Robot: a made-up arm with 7 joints.
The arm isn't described. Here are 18 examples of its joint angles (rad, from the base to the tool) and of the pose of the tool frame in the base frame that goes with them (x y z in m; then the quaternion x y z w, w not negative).
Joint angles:
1: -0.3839 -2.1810 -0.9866 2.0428 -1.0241 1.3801 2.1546
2: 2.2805 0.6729 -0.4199 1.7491 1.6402 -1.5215 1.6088
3: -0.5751 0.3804 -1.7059 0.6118 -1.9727 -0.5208 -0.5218
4: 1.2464 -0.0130 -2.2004 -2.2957 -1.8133 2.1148 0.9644
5: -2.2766 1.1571 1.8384 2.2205 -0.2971 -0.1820 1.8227
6: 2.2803 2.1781 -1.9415 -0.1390 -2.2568 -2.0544 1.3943
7: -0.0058 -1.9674 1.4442 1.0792 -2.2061 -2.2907 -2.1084
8: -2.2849 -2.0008 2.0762 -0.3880 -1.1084 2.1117 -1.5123
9: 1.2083 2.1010 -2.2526 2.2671 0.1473 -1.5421 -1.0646
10: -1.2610 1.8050 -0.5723 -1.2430 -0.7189 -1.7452 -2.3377
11: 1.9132 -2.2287 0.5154 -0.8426 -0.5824 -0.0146 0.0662
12: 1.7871 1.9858 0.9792 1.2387 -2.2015 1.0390 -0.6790
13: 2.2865 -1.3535 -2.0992 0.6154 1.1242 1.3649 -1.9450
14: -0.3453 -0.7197 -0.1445 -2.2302 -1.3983 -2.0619 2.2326
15: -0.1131 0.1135 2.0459 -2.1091 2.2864 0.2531 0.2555
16: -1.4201 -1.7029 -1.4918 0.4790 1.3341 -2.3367 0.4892
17: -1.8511 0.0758 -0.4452 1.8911 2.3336 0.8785 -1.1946
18: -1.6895 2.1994 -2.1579 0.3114 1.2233 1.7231 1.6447
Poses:
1: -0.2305 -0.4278 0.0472 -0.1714 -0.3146 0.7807 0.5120
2: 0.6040 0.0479 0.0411 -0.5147 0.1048 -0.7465 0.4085
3: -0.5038 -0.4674 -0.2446 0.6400 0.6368 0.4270 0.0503
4: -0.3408 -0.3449 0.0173 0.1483 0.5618 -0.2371 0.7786
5: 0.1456 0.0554 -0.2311 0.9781 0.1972 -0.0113 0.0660
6: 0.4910 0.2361 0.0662 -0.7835 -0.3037 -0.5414 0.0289
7: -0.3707 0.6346 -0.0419 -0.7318 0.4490 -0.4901 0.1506
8: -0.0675 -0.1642 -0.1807 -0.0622 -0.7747 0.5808 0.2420
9: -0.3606 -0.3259 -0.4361 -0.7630 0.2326 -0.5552 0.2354
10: 0.3633 0.5635 -0.2441 0.0996 -0.5784 -0.3329 0.7380
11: -0.3714 0.1573 0.0008 -0.5834 0.4589 -0.2083 0.6369
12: -0.2091 -0.4257 -0.0549 0.6783 0.5654 0.4533 0.1220
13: 0.6403 0.2205 0.0196 -0.0216 -0.6006 -0.7140 0.3591
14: -0.0880 0.1275 0.4415 -0.7991 -0.3642 -0.2079 0.4308
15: -0.2217 -0.2336 0.2324 -0.3417 0.8032 0.4062 0.2704
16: -0.7236 0.3987 0.0706 0.6507 -0.2885 -0.2024 0.6726
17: -0.1559 0.4726 -0.1621 -0.1753 -0.7441 -0.4135 0.4946
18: -0.2861 0.4052 -0.0363 0.3072 -0.3899 0.8657 0.0640
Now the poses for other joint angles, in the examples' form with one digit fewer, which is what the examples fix.
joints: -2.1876 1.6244 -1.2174 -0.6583 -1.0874 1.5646 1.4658
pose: 0.198 -0.172 -0.081 0.494 0.507 0.672 0.219
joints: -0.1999 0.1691 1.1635 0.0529 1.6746 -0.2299 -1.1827
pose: -0.357 0.147 0.276 -0.051 -0.140 0.651 0.744
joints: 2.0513 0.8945 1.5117 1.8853 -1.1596 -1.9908 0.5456
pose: -0.014 -0.092 -0.273 0.424 -0.842 -0.319 0.103
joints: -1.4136 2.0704 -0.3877 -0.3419 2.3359 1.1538 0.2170
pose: 0.225 0.426 0.095 -0.823 0.450 -0.182 0.294
